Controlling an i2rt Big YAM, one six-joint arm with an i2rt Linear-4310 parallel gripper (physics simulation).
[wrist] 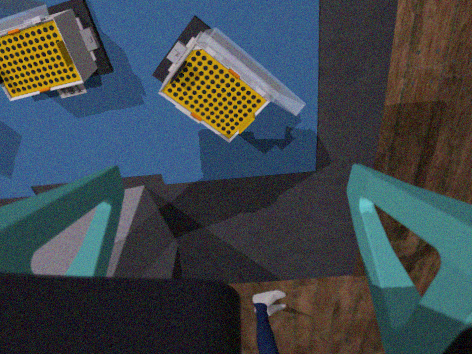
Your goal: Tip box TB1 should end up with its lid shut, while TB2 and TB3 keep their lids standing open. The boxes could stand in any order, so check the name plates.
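Frame: origin at the arm's base, x ahead, y left, z up, level; centimetres.
Seen in the pictures: gripper, fingertip midpoint: (235,177).
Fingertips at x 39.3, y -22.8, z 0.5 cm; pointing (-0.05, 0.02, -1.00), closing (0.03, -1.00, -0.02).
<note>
Offsets run from my fingertips to a thing's top centre. "*": to the spot under its first point. Level surfaces: height alone.
A tip box {dz -27.2, dx -5.1, dy +26.9 cm} (40,60) with a yellow perforated top and grey side is at the upper left, cut by the view's edge. It matches TB1, though its small name plate {* dz -34.5, dx -11.8, dy +25.4 cm} (72,91) is too blurred to read here. Part of its clear lid {* dz -28.1, dx +0.6, dy +25.4 cm} (24,17) shows standing open along the far edge. Another tip box {dz -27.2, dx -9.7, dy +3.0 cm} (215,95) sits turned at upper centre; its clear lid (265,72) stands open along its upper right side, and no readable plate shows. A third box does not show. My gripper (235,177) is open and empty, its teal fingers wide apart, nearer the view's bottom than both boxes.
The boxes are on a blue mat {dz -34.7 cm} (160,145) that ends just beyond the fingertips, with a dark grey surface {dz -35.0 cm} (345,90) around it. A grey faceted shape (145,245) is behind the left finger. A white forked object (269,299) on a navy stalk shows over the wood floor (320,320).
</note>
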